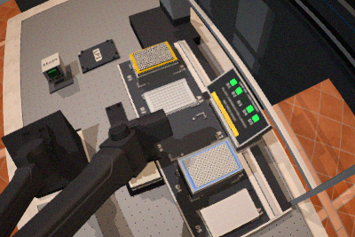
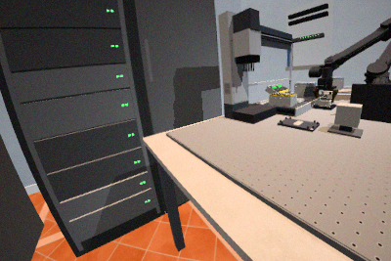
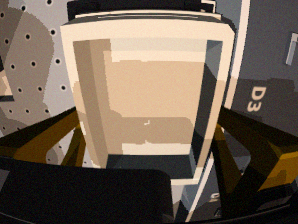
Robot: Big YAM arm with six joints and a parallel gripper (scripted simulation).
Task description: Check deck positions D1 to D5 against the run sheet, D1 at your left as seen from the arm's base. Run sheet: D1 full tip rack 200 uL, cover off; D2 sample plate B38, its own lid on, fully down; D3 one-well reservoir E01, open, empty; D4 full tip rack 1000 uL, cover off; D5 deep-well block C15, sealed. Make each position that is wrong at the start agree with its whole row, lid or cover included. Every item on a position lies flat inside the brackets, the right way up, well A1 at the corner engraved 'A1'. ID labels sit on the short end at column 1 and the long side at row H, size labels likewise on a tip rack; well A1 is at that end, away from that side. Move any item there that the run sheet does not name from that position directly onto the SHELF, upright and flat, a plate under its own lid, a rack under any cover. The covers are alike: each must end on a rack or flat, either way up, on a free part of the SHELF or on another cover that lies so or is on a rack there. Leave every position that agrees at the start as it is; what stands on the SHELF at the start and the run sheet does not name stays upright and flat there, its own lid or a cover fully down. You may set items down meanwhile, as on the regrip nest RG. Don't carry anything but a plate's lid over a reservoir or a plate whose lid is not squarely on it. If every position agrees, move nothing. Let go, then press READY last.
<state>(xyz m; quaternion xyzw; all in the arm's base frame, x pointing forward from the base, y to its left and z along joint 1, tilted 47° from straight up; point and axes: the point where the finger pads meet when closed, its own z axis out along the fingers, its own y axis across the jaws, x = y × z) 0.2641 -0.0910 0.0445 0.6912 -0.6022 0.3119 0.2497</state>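
Right now my hand is 4 cm above the black regrip nest. Round my hand: one-well reservoir: 1 cm below; then sealed block: 17 cm ahead, 22 cm to the right, 2 cm above; then blue-framed tip rack: 17 cm ahead, 9 cm to the right, 7 cm above.
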